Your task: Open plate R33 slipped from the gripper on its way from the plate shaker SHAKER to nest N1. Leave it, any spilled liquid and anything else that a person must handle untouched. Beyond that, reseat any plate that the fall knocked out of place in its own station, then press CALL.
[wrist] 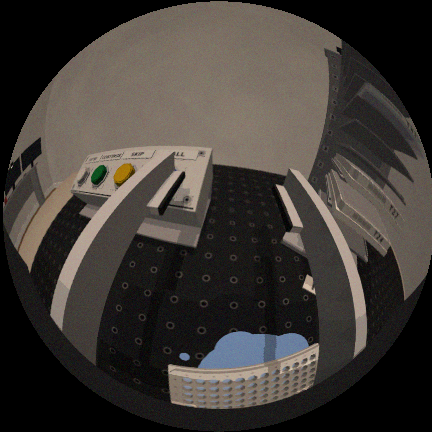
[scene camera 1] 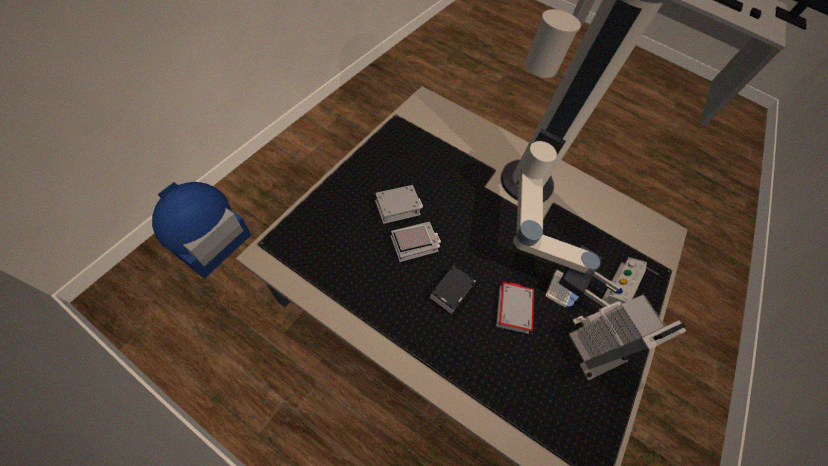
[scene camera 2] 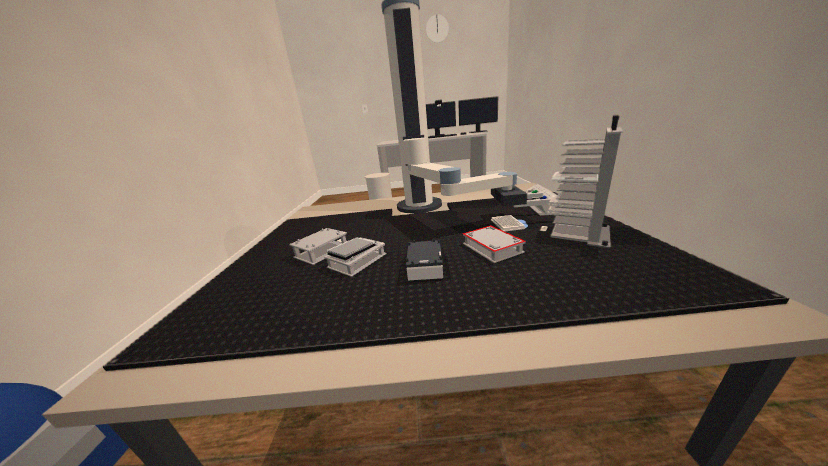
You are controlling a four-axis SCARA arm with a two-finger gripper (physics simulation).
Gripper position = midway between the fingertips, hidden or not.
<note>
My gripper (scene camera 1: pixel 614 298) carries nothing. Also in view: a white plate (wrist: pixel 233 387). Further things: a button box (scene camera 1: pixel 629 275).
My gripper also shows in the wrist view (wrist: pixel 230 168) and in scene camera 2 (scene camera 2: pixel 547 198). The button box is seen too in the wrist view (wrist: pixel 101 173).
</note>
